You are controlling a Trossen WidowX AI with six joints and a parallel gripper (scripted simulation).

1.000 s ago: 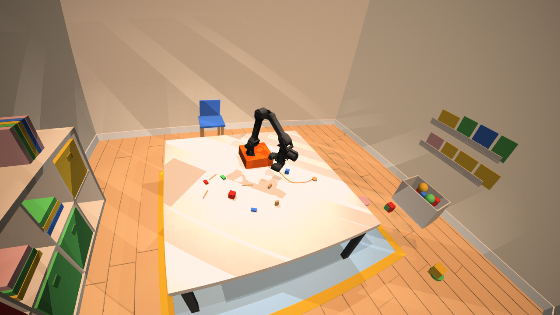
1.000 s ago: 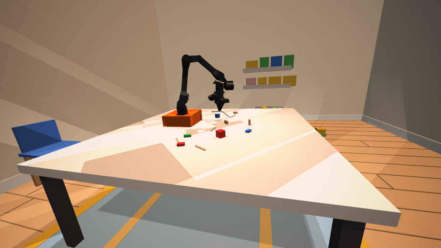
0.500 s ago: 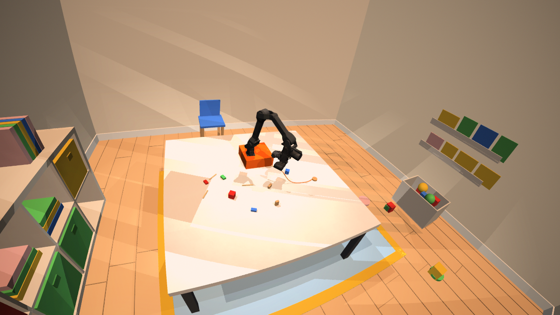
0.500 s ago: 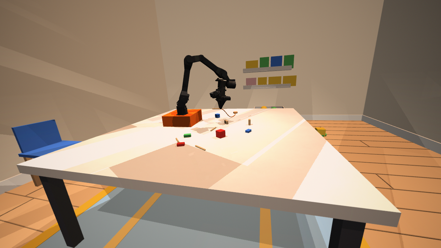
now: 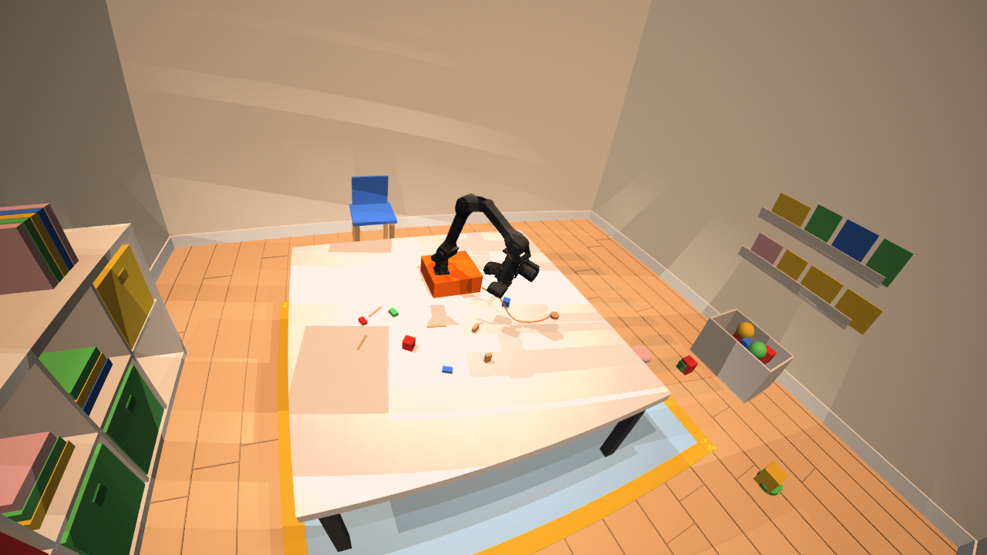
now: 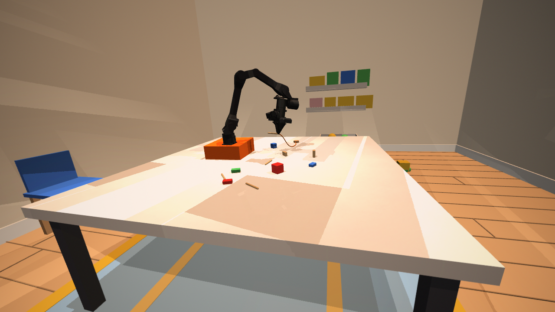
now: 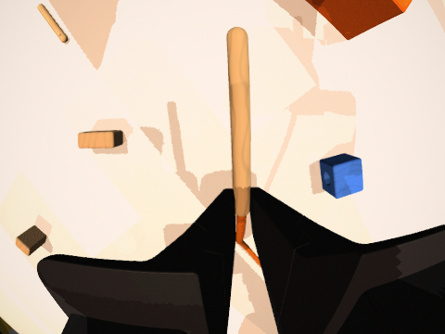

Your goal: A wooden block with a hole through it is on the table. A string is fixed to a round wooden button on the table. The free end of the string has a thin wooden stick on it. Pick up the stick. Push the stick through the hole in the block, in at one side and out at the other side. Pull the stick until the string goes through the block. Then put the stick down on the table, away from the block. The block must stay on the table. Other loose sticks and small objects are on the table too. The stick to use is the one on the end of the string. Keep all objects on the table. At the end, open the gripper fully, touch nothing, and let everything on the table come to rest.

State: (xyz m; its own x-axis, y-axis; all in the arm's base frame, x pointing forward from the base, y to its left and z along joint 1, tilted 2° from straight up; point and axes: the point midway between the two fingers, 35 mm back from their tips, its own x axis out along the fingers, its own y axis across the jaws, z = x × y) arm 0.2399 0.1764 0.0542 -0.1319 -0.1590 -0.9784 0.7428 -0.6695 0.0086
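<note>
Right now my gripper tip is 6 cm past the blue cube, 8 cm to the right of it and 9 cm above it. Round my gripper tip: thin wooden stick: 1 cm behind, 1 cm to the right; round wooden button: 4 cm ahead, 27 cm to the left, 10 cm below; flat blue piece: 25 cm ahead, 25 cm to the right, 10 cm below.
</note>
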